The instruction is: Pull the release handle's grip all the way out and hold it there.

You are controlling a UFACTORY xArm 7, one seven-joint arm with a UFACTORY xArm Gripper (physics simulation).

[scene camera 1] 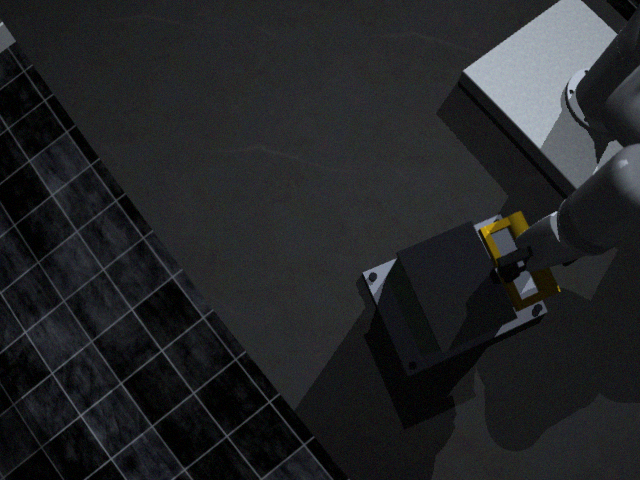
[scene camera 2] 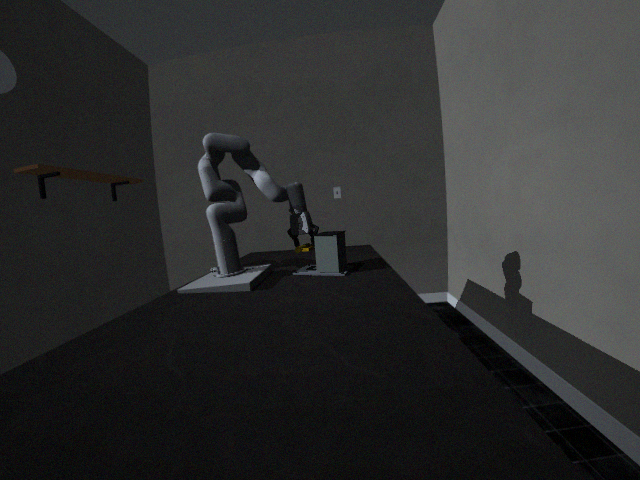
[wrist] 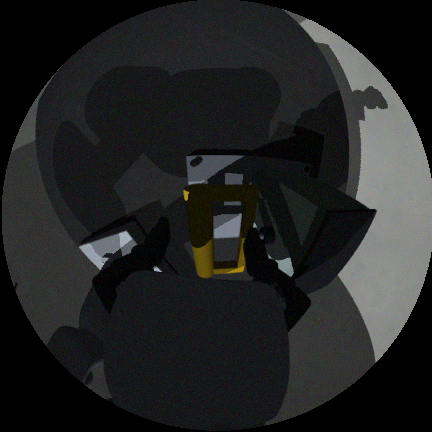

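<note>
The release handle is a yellow rectangular frame (scene camera 1: pixel 491 242) (scene camera 2: pixel 303 248) on the side of a dark box with a pale green face (scene camera 1: pixel 439 289) (scene camera 2: pixel 327 253) (wrist: pixel 345 240). Its thick round grip bar (scene camera 1: pixel 521 220) (wrist: pixel 203 260) is on the side away from the box. My gripper (scene camera 2: pixel 304 241) (wrist: pixel 207 232) is open over the middle of the handle. In the wrist view the grip bar lies between the fingers, with a gap to the left finger. The right fingertip overlaps the handle's box-side bar. Whether a finger touches the handle cannot be told. The arm hides part of the handle in scene camera 1.
The box stands on a pale bolted base plate (scene camera 1: pixel 381 272) (wrist: pixel 212 166). The arm's white base slab (scene camera 1: pixel 532 77) (scene camera 2: pixel 227 281) (wrist: pixel 112 245) is beside it. A wooden wall shelf (scene camera 2: pixel 77 174) shows at the left in scene camera 2.
</note>
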